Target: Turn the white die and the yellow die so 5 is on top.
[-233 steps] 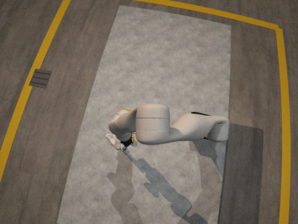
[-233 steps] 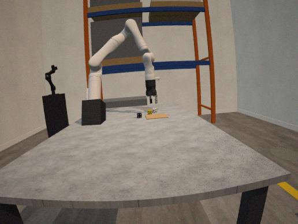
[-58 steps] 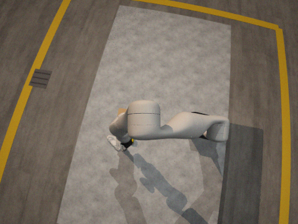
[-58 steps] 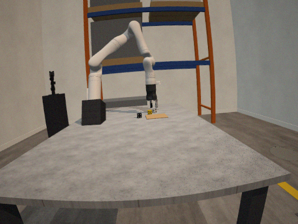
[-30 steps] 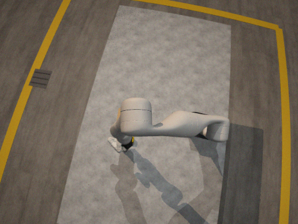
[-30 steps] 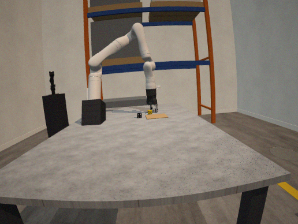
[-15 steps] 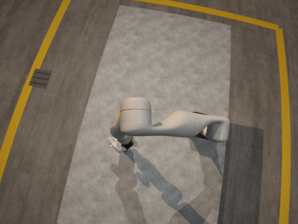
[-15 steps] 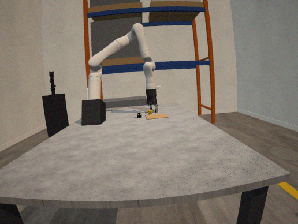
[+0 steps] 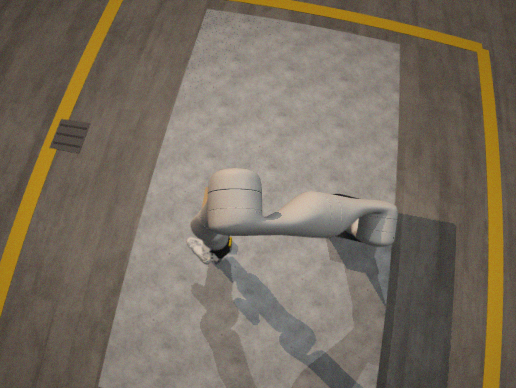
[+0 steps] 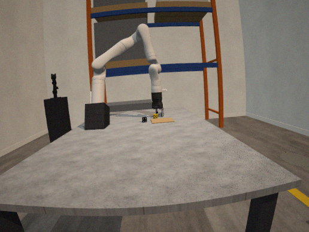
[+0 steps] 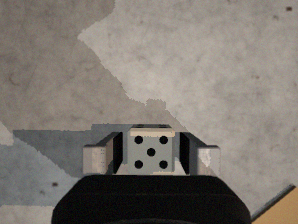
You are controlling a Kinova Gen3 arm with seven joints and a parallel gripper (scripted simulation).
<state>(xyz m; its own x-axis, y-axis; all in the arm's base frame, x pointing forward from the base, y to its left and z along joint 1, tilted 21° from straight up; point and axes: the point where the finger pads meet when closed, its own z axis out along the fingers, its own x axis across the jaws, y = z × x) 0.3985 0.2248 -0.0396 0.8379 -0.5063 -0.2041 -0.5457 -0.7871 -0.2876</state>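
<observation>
My gripper is now right at the white die. Round my hand: tan mat: 160 mm to the right, 20 mm below, 10 mm ahead; black die: 160 mm to the right, 100 mm behind; yellow die: 50 mm to the right, 30 mm behind.
</observation>
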